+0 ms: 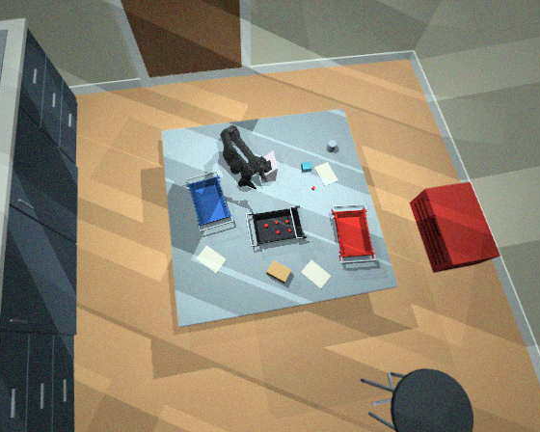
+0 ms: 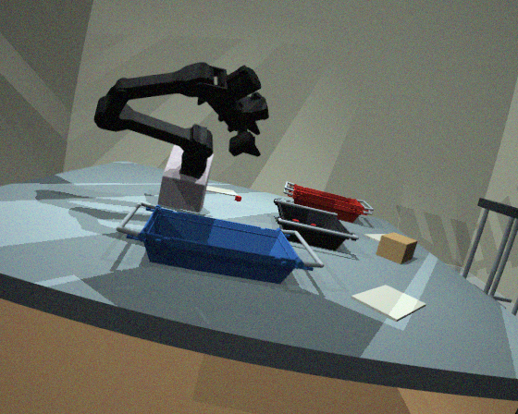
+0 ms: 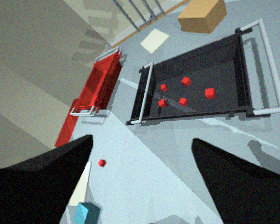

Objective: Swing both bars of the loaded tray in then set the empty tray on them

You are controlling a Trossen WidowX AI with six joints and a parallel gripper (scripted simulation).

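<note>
Right now my gripper tip is 30 mm past the blue tray, 320 mm to the left of it and 190 mm above it. The rest, counted from my gripper tip: red cube 40 mm behind, 350 mm to the left, 220 mm below; cyan block 190 mm behind, 340 mm to the left, 210 mm below; brown box 470 mm ahead, 40 mm to the left, 200 mm below.
</note>
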